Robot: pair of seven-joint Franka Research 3 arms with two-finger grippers.
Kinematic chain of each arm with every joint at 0, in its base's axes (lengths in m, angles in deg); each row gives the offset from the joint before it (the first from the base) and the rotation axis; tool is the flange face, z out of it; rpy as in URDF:
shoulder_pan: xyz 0 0 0.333 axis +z
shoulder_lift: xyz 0 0 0 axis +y
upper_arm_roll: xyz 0 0 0.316 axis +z
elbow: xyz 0.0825 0 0 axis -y
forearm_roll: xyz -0.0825 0 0.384 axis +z
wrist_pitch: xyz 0 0 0 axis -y
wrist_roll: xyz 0.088 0 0 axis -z
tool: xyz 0 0 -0.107 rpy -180 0 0
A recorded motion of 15 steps. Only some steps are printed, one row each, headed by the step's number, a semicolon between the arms.
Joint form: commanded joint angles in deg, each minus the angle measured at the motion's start. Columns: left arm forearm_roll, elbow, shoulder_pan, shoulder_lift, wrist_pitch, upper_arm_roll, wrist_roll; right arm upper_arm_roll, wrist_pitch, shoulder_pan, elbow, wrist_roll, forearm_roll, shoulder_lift.
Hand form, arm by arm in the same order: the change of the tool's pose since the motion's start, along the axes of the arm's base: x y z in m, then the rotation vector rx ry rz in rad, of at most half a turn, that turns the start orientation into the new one. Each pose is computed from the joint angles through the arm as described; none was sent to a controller.
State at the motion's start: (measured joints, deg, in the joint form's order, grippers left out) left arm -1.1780 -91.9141 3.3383 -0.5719 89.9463 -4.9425 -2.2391; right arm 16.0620 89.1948 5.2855 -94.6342 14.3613 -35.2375 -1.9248
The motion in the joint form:
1: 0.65 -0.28 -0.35 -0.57 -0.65 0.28 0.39; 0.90 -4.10 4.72 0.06 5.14 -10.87 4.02
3: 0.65 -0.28 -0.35 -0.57 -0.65 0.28 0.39; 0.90 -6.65 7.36 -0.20 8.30 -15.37 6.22
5: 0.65 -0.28 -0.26 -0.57 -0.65 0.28 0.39; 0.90 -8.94 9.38 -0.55 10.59 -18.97 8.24
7: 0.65 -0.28 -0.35 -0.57 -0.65 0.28 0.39; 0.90 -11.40 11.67 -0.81 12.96 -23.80 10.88
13: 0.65 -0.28 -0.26 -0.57 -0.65 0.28 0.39; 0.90 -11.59 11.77 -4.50 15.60 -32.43 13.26
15: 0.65 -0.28 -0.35 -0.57 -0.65 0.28 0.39; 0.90 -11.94 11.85 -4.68 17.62 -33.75 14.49
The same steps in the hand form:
1: -0.0042 0.0004 0.0022 0.0121 0.0059 -0.0084; 0.0053 0.0335 -0.0279 -0.1920 -0.0184 -0.0007
3: -0.0042 0.0004 0.0022 0.0121 0.0059 -0.0084; 0.0063 0.0501 -0.0464 -0.2788 -0.0290 -0.0128
5: -0.0042 0.0013 0.0022 0.0121 0.0059 -0.0068; 0.0071 0.0627 -0.0643 -0.3541 -0.0333 -0.0200
7: -0.0042 0.0004 0.0022 0.0121 0.0059 -0.0084; 0.0093 0.0777 -0.0850 -0.4505 -0.0494 -0.0180
13: -0.0042 0.0013 0.0022 0.0121 0.0059 -0.0068; 0.0188 0.0731 -0.1217 -0.6083 -0.0862 0.0067
15: -0.0042 0.0004 0.0022 0.0121 0.0059 -0.0084; 0.0225 0.0736 -0.1331 -0.6298 -0.1044 -0.0050

